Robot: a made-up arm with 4 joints. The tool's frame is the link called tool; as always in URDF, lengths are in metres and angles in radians. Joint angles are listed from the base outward.
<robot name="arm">
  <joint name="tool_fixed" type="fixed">
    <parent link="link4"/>
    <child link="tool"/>
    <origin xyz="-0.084 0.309 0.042" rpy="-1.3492 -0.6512 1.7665"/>
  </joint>
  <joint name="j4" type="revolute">
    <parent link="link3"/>
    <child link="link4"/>
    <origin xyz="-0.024 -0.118 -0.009"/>
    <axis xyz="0 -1 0"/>
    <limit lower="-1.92" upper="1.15"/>
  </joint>
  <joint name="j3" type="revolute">
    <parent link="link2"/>
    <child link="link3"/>
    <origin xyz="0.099 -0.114 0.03"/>
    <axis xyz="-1 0 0"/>
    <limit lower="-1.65" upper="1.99"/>
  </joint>
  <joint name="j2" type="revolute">
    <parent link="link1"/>
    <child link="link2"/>
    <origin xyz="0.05 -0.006 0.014"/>
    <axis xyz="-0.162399 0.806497 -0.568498"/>
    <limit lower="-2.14" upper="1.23"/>
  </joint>
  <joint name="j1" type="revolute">
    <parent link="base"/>
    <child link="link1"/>
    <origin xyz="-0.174 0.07 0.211"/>
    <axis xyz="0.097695 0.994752 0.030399"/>
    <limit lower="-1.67" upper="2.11"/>
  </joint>
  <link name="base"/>
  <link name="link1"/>
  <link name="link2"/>
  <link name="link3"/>
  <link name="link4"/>
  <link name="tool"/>
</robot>
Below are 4 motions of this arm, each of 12 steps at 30 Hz.
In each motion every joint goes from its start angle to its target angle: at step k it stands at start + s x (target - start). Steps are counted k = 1, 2, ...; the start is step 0. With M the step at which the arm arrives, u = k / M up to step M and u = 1 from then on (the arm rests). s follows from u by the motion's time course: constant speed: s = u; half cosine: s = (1 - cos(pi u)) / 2; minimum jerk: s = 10 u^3 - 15 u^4 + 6 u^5.
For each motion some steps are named. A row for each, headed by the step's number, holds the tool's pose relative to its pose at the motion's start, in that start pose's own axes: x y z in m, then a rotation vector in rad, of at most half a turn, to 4 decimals.
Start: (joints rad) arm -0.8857 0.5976 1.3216 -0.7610
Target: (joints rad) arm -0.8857 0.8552 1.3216 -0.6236
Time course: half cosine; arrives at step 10
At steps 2, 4, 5, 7, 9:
2: -0.0017 0.0038 0.0006 0.0116 0.0006 0.0126
4: -0.0062 0.0134 0.0026 0.0424 0.0013 0.0452
5: -0.0091 0.0192 0.0042 0.0617 0.0012 0.0650
7: -0.0148 0.0298 0.0080 0.0991 -0.0003 0.1021
9: -0.0185 0.0361 0.0108 0.1226 -0.0020 0.1246

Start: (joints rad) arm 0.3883 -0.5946 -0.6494 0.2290
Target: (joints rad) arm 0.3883 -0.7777 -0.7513 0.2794
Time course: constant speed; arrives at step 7
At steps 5, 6, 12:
5: 0.0068 -0.0108 0.0201 -0.0146 -0.1538 -0.0735
6: 0.0078 -0.0131 0.0242 -0.0168 -0.1840 -0.0890
12: 0.0086 -0.0155 0.0283 -0.0188 -0.2139 -0.1048

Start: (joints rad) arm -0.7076 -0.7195 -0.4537 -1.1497
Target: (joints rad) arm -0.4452 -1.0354 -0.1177 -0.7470
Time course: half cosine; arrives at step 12
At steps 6, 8, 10, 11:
6: -0.0249 0.0227 -0.0226 -0.1673 -0.0421 0.1385
8: -0.0393 0.0337 -0.0345 -0.2521 -0.0718 0.2110
10: -0.0505 0.0414 -0.0434 -0.3148 -0.0969 0.2649
11: -0.0536 0.0435 -0.0460 -0.3320 -0.1042 0.2797

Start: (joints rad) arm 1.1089 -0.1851 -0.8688 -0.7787
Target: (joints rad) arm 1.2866 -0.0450 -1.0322 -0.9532
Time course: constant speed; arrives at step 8
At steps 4, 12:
4: 0.0016 -0.0448 -0.0051 0.0681 0.0479 -0.2008
12: -0.0057 -0.0897 -0.0104 0.1326 0.0828 -0.3998

